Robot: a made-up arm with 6 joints.
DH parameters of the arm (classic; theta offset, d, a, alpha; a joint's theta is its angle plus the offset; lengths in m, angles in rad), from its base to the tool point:
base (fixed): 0 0.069 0 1.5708
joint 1: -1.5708 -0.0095 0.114 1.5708
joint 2: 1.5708 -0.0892 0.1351 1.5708
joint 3: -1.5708 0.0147 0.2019 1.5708
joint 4: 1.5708 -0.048 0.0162 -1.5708
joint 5: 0 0.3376 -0.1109 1.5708
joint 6: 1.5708 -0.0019 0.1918 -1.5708
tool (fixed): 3.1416 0.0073 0 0
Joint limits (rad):
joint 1: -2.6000..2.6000
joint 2: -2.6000..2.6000
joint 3: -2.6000..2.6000
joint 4: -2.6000..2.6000
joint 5: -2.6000..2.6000
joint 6: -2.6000..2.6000
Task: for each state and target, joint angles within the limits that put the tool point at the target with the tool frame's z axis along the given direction. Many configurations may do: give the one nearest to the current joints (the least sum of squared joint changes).
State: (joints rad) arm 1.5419 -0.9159 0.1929 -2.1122 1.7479 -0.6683
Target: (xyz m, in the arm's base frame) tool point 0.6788 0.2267 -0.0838 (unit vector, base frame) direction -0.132 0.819 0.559
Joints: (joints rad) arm 0.9563 -0.7190 0.4281 -1.5077 1.5570 -0.2188
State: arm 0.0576 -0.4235 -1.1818 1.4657 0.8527 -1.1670
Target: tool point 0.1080 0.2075 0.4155 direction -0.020 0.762 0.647
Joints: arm 0.5238 0.0444 -1.1908 2.1685 -0.0361 -1.2455
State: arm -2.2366 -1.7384 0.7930 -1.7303 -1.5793 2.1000
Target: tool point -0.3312 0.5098 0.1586 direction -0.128 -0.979 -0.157
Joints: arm -2.5056 -2.4754 0.4708 -1.6305 -1.7606 2.5279
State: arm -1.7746 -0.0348 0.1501 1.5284 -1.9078 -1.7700
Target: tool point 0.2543 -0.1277 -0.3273 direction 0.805 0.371 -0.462
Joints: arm -1.2439 0.1785 0.1629 2.2384 -1.8168 -1.9575
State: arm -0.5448 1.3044 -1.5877 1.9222 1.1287 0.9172
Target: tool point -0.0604 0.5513 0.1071 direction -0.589 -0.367 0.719
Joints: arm -1.0946 0.5731 -1.5820 2.3069 1.4616 0.4094
